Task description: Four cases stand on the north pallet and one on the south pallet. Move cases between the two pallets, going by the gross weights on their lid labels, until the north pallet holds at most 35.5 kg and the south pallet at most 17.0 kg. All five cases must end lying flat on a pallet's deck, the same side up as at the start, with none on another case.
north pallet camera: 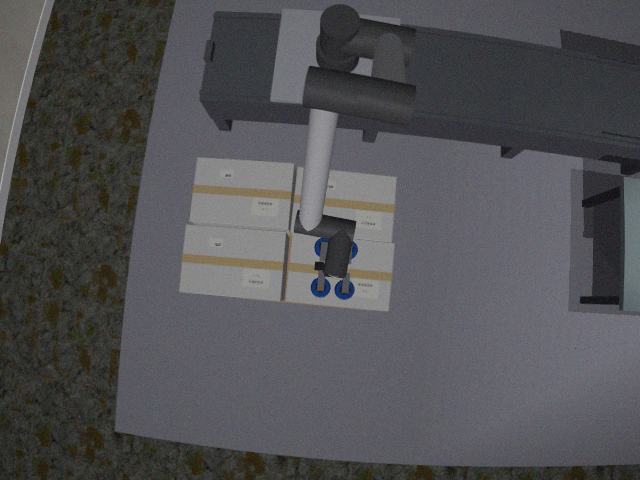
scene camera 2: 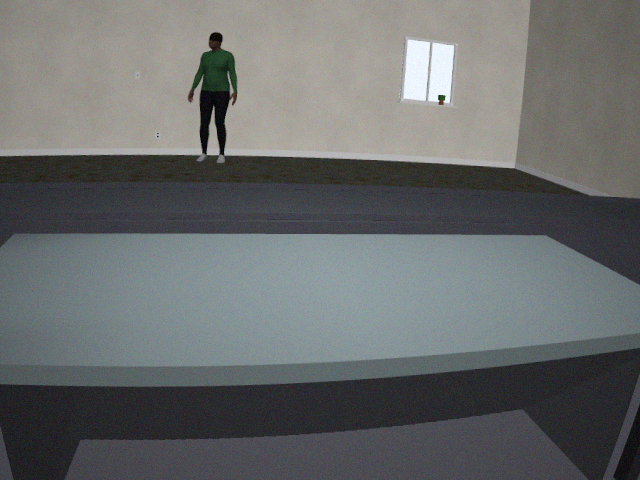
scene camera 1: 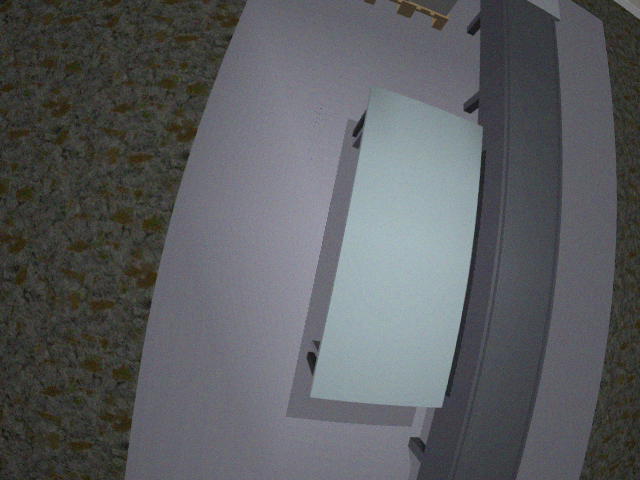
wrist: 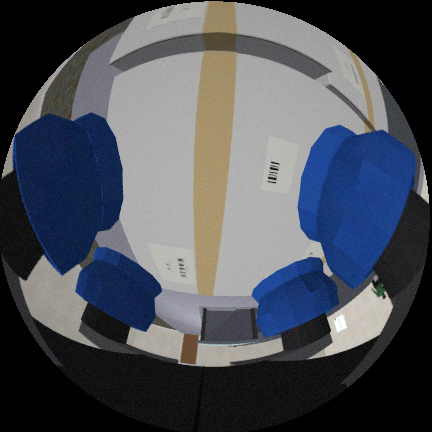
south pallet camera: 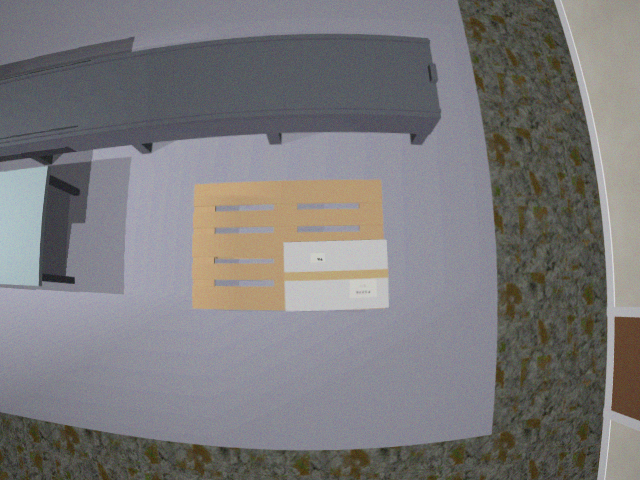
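Pixels of known places: hand at its tool point: (wrist: 207, 253); arm's base at its link origin: (north pallet camera: 337, 56).
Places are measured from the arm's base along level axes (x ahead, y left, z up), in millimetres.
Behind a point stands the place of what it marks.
Note:
Four white cases with tan tape lie flat in two rows on the north pallet in the north pallet camera: back left (north pallet camera: 222, 207) @(x 896, y -576, z -177 mm), back right (north pallet camera: 369, 186) @(x 700, y 245, z -184 mm), front left (north pallet camera: 217, 279) @(x 1304, y -550, z -143 mm) and front right (north pallet camera: 379, 258) @(x 1106, y 330, z -169 mm) (wrist: 155, 150) @(x 1278, y 11, z -169 mm). The pallet is mostly hidden. My vacuum gripper (north pallet camera: 333, 268) @(x 1192, y 81, z -59 mm) (wrist: 210, 215) @(x 1192, y 81, z -59 mm) is open, with its four blue cups above the front right case and a gap below them. The south pallet (south pallet camera: 237, 193) @(x 673, y 4886, z -426 mm) bears one white case (south pallet camera: 310, 292) @(x 1295, y 5345, z -175 mm) at its front right. The weights on the lid labels are too small to read.
A pale table (scene camera 1: 408, 248) @(x 926, y 2703, z -40 mm) (scene camera 2: 310, 299) @(x 1016, y 2597, z -40 mm) (north pallet camera: 631, 242) @(x 897, y 1829, z -40 mm) (south pallet camera: 20, 227) @(x 913, y 3382, z -40 mm) stands between the pallets, beside the floor rail (scene camera 1: 529, 206) (north pallet camera: 491, 87) (south pallet camera: 284, 77). The arm's carriage (north pallet camera: 294, 62) @(x 60, y -240, z 0 mm) is at the rail's north end. A person (scene camera 2: 214, 72) stands beyond the rail.

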